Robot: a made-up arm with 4 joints.
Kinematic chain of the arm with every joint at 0, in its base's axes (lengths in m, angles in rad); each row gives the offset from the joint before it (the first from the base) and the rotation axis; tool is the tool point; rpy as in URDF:
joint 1: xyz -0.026 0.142 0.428 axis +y
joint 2: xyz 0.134 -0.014 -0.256 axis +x
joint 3: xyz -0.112 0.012 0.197 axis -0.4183 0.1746 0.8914
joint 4: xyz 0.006 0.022 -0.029 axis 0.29 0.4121 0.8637
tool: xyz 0.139 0.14 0.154 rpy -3.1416 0 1.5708
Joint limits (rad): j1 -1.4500..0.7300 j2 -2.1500..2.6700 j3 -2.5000..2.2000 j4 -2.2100..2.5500
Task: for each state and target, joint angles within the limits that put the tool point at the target. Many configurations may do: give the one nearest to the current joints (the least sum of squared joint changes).
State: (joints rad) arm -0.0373 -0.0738 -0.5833 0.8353
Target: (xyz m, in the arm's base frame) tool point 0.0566 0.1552 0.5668
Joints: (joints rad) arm -0.0053 0.5083 -0.0110 1.0434
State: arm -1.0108 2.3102 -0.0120 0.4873
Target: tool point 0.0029 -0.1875 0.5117
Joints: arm -1.4500 1.5011 -0.0182 1.0204
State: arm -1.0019 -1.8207 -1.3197 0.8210
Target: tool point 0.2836 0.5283 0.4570
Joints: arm -1.1081 -1.7080 -1.2946 0.7159
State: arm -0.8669 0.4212 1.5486 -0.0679
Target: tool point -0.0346 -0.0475 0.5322
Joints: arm -1.0723 1.2404 0.6610 -0.4081
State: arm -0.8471 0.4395 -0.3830 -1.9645
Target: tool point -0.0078 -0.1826 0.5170
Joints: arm -1.2382 0.7724 -0.4794 -2.0607
